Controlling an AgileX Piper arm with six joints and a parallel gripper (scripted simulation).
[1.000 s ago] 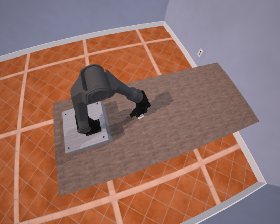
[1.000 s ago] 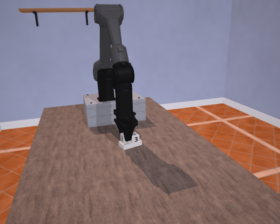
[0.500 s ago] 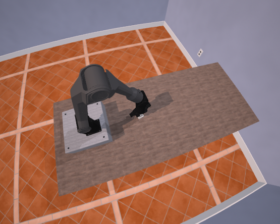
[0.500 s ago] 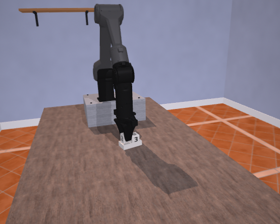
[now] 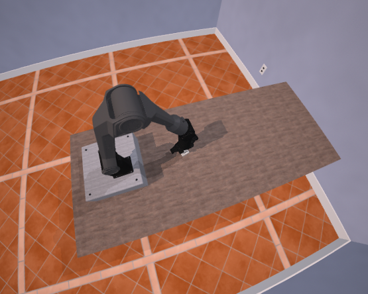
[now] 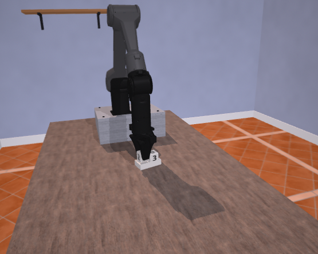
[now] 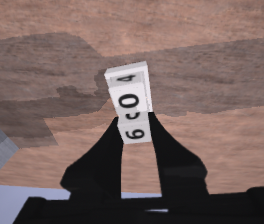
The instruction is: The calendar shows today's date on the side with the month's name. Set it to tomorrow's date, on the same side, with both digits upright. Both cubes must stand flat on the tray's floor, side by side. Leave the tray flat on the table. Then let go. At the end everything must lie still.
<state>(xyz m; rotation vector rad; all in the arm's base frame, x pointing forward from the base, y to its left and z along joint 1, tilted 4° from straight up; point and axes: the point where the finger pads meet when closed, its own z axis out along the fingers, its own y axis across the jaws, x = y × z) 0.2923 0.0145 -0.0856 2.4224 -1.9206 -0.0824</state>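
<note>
The white calendar tray is 2 cm to the left of my hand and 3 cm below it.
</note>
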